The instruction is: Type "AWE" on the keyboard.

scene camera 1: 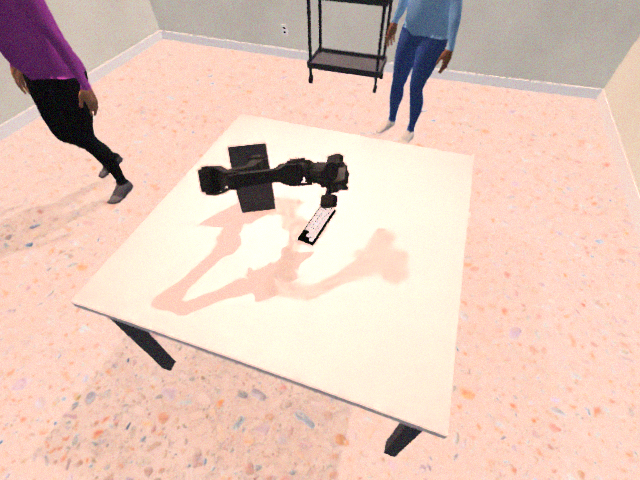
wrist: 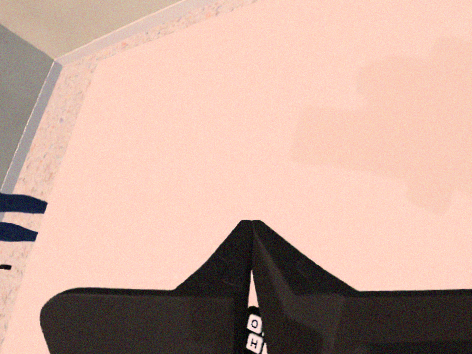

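Seen in the pictures: gripper, fingertip midpoint: (scene camera 1: pixel 347 189) (wrist: pixel 250 229); arm's base, origin of the base link: (scene camera 1: pixel 257 166).
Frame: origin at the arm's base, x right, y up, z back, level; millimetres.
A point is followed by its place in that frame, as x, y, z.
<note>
The keyboard (scene camera 1: pixel 317 224) {74, -199, -258} (wrist: pixel 254 324) {-21, -200, -295} has white keys on a black base and lies on the table, slanting from the arm's end toward the front left in the scene view. In the wrist view its keys "O" and "H" show through the narrow gap behind the fingertips; the rest is hidden by the fingers. My gripper (scene camera 1: pixel 329 201) (wrist: pixel 250 229) {70, 15, -371} is shut and empty, its tips meeting. In the scene view it is at the far end of the keyboard and covers that end. The height of the tips over the keys cannot be told. The "A", "W" and "E" keys cannot be made out.
The white table (scene camera 1: pixel 361 330) {484, -218, -505} (wrist: pixel 175 150) {-199, -218, -557} carries the arm's dark base plate (scene camera 1: pixel 256 198) {36, -143, 13} at the back left. Shadows of the arm fall across the table. A black cart (scene camera 1: pixel 346 69) and a person in blue (scene camera 1: pixel 413 67) stand behind it; a person in purple (scene camera 1: pixel 46 46) stands at the left.
</note>
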